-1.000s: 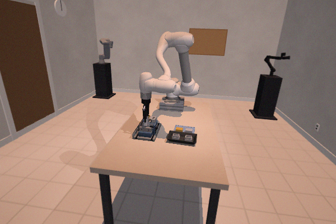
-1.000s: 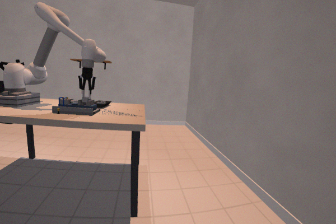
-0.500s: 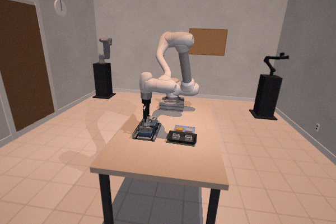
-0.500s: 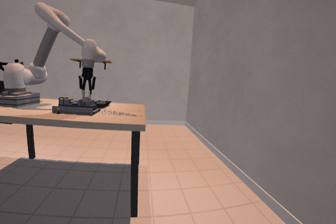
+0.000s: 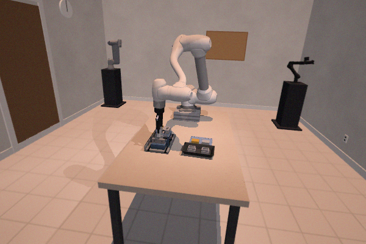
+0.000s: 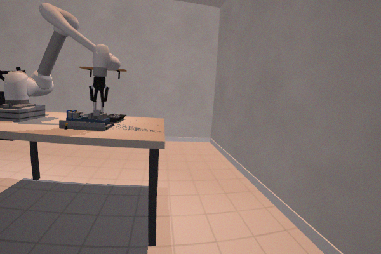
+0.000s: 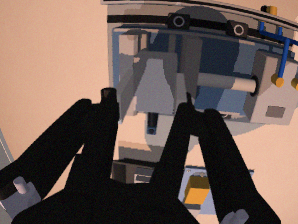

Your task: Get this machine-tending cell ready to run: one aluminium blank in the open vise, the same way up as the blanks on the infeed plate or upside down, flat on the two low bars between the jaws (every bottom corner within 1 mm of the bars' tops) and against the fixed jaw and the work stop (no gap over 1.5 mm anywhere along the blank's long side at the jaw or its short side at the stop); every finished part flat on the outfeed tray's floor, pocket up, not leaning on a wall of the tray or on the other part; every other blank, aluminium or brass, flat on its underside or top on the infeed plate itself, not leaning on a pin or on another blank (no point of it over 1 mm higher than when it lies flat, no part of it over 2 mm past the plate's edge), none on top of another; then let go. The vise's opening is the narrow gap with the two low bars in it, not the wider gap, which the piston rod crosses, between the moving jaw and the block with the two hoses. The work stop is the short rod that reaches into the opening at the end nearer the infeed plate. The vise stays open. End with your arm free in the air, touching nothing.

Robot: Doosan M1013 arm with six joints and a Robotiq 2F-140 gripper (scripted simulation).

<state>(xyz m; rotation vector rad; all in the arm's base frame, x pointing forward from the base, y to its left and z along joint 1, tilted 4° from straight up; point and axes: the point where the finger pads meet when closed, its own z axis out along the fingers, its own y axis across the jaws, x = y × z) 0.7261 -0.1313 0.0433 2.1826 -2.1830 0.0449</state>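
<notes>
Now: hand 40 mm above the grey aluminium blank. From my hand the other things lie so: vise (100 mm below, 70 mm behind); piston rod (90 mm behind, 60 mm below); brass blank (280 mm to the left, 110 mm below, 100 mm behind).
</notes>
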